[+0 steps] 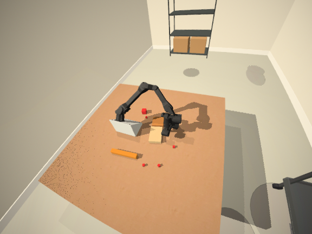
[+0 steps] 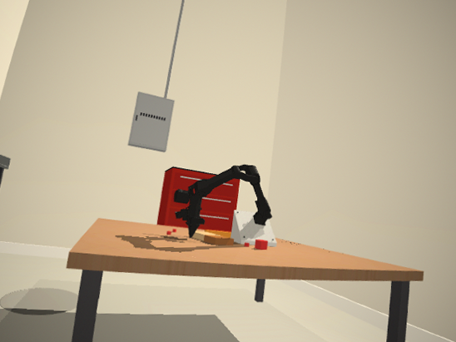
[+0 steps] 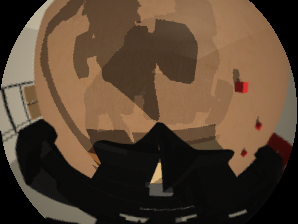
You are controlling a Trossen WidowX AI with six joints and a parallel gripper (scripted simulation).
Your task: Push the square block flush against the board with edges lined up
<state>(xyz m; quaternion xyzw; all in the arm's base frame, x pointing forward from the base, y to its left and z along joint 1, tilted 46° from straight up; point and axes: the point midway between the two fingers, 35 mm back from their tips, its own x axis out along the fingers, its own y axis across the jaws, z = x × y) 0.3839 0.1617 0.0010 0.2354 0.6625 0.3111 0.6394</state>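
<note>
My gripper tip is now 9 cm past the pale wooden board, 7 cm to the left of it and 1 cm below it. Round my gripper tip: square block: 12 cm behind, 6 cm to the left, 1 cm above; then larger red cube: 31 cm behind, 13 cm to the left, 1 cm above; then orange bar: 32 cm to the right, 25 cm behind, 1 cm above.
</note>
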